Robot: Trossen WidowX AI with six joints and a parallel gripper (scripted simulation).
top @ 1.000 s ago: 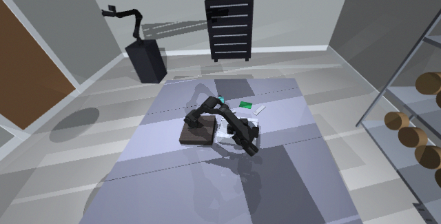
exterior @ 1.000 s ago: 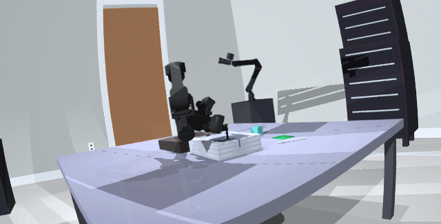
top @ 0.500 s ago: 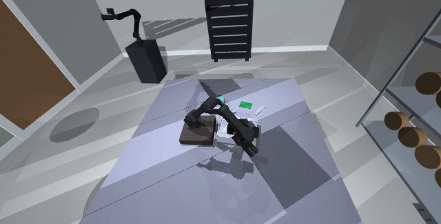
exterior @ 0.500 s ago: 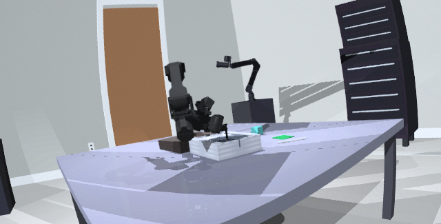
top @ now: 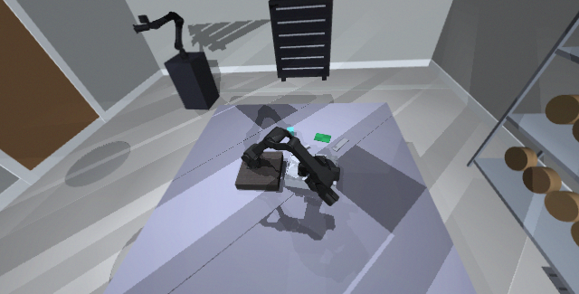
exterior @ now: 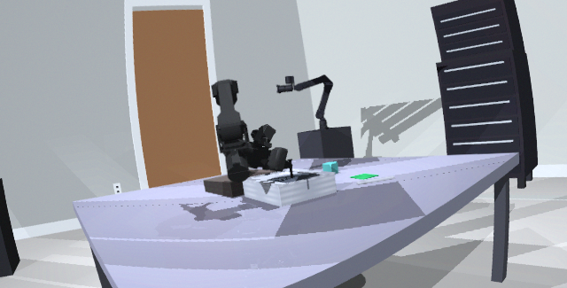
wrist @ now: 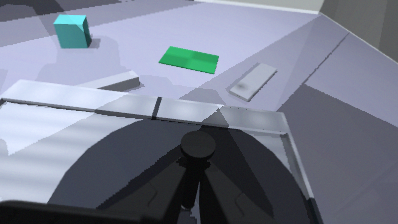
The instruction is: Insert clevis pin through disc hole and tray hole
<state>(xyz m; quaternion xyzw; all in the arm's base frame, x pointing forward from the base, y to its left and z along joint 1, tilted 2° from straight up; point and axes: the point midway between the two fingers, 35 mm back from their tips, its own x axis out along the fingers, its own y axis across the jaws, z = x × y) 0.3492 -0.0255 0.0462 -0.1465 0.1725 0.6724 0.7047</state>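
My gripper tip is 1 cm above the clevis pin. Round my gripper tip: disc: 4 cm below; then pale flat bar: 11 cm ahead, 24 cm to the left, 9 cm below; then steel tray: 4 cm behind, 5 cm below.
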